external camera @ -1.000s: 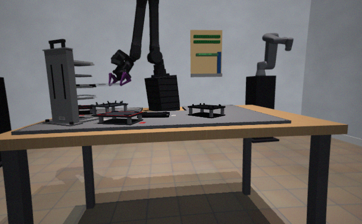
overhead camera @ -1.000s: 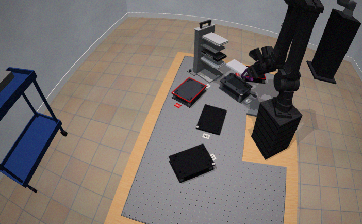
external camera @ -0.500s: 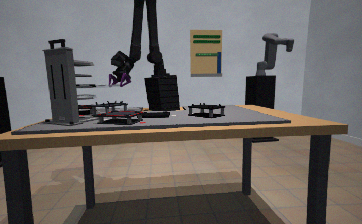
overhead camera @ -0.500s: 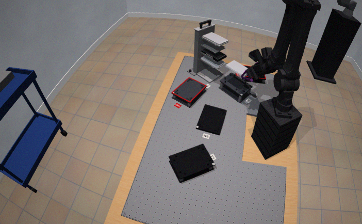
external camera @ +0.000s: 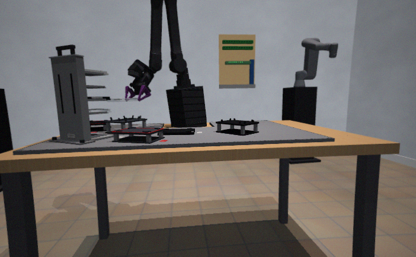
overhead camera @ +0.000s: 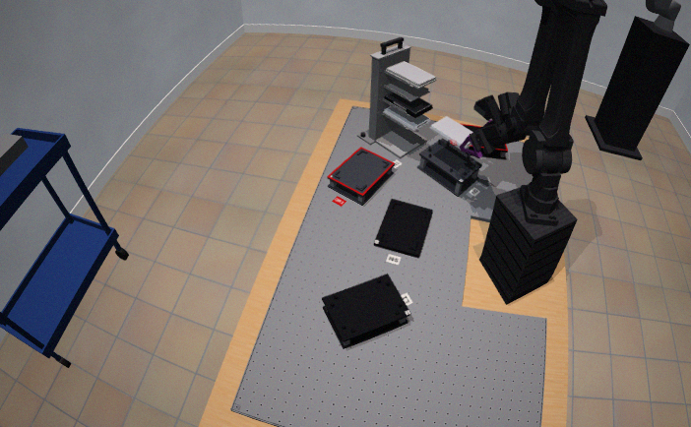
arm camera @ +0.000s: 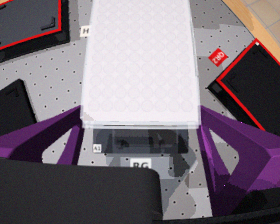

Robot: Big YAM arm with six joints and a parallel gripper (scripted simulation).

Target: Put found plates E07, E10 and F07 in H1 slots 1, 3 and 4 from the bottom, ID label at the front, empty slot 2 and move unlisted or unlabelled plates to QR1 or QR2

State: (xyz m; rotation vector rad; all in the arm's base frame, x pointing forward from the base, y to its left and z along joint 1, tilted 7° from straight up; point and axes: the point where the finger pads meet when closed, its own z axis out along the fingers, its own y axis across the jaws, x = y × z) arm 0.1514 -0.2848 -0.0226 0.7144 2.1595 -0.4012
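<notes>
Right now my hand is 100 mm above the regrip nest, 40 mm short of it and 30 mm to the left of it. Also, from my hand: RG label 160 mm below, 40 mm behind, 30 mm to the left; QR2 label 190 mm to the right, 160 mm below, 20 mm ahead; dark plate 190 mm ahead, 150 mm to the right, 10 mm above.
</notes>
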